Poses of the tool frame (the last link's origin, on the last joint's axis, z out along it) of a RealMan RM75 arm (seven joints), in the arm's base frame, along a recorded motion.
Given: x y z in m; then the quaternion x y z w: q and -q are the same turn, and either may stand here.
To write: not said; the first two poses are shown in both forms.
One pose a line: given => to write
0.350 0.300 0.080 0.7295 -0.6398 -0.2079 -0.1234 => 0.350 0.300 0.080 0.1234 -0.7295 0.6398 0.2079
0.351 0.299 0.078 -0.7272 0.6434 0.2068 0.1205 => 0.351 0.299 0.078 0.1205 -0.7272 0.6434 0.2068
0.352 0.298 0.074 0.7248 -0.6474 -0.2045 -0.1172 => 0.352 0.298 0.074 0.1172 -0.7248 0.6474 0.2045
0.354 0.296 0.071 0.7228 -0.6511 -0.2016 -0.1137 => 0.354 0.296 0.071 0.1137 -0.7228 0.6511 0.2016
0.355 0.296 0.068 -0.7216 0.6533 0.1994 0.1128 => 0.355 0.296 0.068 0.1128 -0.7216 0.6533 0.1994
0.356 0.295 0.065 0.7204 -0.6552 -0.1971 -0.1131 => 0.356 0.295 0.065 0.1131 -0.7204 0.6552 0.1971
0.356 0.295 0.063 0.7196 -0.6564 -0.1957 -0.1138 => 0.356 0.295 0.063 0.1138 -0.7196 0.6564 0.1957
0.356 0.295 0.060 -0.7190 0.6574 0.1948 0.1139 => 0.356 0.295 0.060 0.1139 -0.7190 0.6574 0.1948
